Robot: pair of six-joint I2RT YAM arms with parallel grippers.
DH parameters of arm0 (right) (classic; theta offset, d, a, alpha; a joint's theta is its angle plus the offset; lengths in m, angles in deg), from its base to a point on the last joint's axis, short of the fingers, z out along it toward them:
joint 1: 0 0.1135 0.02 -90
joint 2: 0 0 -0.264 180
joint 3: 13.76 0 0.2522 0
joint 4: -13.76 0 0.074 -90
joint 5: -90 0 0 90
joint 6: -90 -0.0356 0 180
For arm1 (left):
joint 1: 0 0.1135 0.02 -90
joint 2: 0 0 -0.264 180
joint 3: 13.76 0 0.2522 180
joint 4: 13.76 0 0.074 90
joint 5: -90 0 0 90
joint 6: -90 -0.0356 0 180
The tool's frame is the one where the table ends.
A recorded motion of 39 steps. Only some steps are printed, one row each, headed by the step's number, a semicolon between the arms.
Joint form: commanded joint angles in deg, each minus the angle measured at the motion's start. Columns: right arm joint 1, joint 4, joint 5, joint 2, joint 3, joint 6; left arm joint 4, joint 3, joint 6, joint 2, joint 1, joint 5.
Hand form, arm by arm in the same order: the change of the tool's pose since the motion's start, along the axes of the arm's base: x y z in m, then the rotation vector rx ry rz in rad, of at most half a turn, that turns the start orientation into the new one. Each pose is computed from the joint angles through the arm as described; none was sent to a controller.
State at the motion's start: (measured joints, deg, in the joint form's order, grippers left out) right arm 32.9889 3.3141 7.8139 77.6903 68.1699 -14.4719; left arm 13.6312 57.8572 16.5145 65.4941 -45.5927 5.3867
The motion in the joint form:
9: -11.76 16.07 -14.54 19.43 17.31 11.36; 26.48 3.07 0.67 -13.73 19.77 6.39
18: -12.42 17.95 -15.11 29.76 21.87 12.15; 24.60 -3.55 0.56 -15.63 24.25 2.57
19: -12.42 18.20 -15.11 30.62 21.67 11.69; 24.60 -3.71 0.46 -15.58 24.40 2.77
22: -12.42 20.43 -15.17 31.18 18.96 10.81; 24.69 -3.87 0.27 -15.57 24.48 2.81
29: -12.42 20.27 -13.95 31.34 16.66 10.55; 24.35 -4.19 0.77 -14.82 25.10 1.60
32: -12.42 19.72 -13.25 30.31 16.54 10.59; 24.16 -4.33 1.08 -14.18 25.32 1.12
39: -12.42 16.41 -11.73 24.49 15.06 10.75; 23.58 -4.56 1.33 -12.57 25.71 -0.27
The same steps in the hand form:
9: 0.1176 -0.0347 0.0213 -0.0639 -0.3077 -0.4598; -0.0194 0.1129 0.0222 0.1300 0.1139 0.4496
18: 0.1632 -0.0230 -0.0216 -0.1169 -0.2562 -0.4740; -0.0170 0.1247 -0.0076 0.1312 0.1762 0.4659
19: 0.1665 -0.0218 -0.0290 -0.1176 -0.2407 -0.4728; -0.0165 0.1252 -0.0086 0.1358 0.1778 0.4707
22: 0.1674 -0.0215 -0.0461 -0.1140 -0.2185 -0.4728; -0.0165 0.1255 -0.0097 0.1413 0.1802 0.4711
29: 0.1663 -0.0211 -0.0621 -0.1334 -0.1795 -0.4473; -0.0129 0.1254 -0.0132 0.1321 0.2006 0.4670
32: 0.1626 -0.0220 -0.0559 -0.1294 -0.1858 -0.4357; -0.0103 0.1249 -0.0156 0.1298 0.2138 0.4658
39: 0.1404 -0.0294 -0.0280 -0.1195 -0.2038 -0.4109; -0.0040 0.1231 -0.0208 0.1279 0.2411 0.4531

